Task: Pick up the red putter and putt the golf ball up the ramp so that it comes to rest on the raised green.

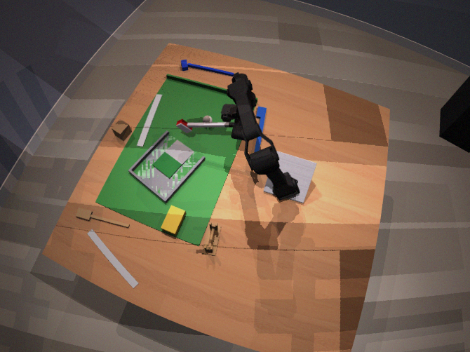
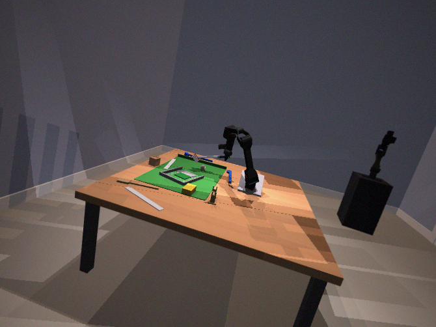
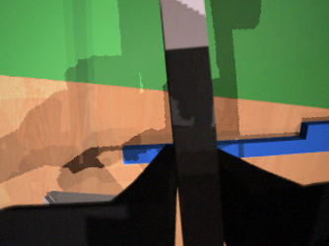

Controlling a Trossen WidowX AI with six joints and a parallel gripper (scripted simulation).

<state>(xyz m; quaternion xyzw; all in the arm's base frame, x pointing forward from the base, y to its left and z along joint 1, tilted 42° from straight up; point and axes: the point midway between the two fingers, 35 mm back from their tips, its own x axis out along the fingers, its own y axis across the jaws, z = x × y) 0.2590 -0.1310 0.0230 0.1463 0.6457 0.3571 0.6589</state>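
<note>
My gripper tip is 11 cm short of the red putter and 4 cm to the right of it. Also, from my gripper tip: green mat: 24 cm ahead, 15 cm below, 11 cm to the left; then white golf ball: 19 cm ahead, 13 cm below, 6 cm to the right; then yellow block: 41 cm to the left, 13 cm below, 9 cm ahead.
</note>
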